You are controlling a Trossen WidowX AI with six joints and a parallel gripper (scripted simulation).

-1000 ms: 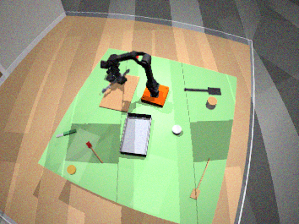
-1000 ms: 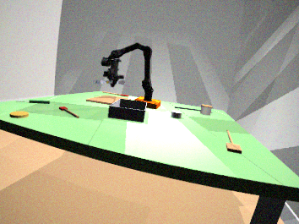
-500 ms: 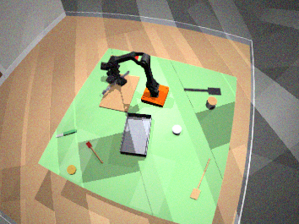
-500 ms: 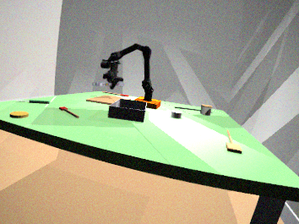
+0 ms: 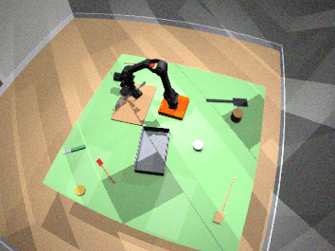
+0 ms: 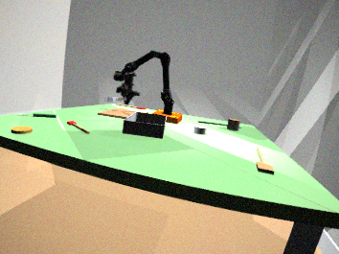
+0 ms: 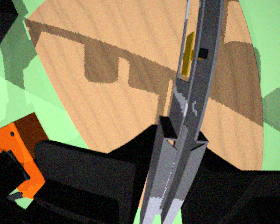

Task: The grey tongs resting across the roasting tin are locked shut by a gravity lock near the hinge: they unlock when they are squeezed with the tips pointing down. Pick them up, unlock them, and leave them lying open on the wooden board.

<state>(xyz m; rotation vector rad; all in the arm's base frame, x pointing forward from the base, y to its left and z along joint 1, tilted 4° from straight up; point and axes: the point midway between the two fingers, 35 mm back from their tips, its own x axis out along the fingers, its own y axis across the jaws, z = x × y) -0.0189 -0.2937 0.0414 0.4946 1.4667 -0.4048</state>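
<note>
My gripper tip is 6 cm above the wooden board. From my gripper tip the other things lie so: white puck 28 cm ahead, 50 cm to the left, 5 cm below; grey roasting tin 37 cm ahead, 22 cm to the left, 4 cm below; black spatula 12 cm behind, 70 cm to the left, 6 cm below.
</note>
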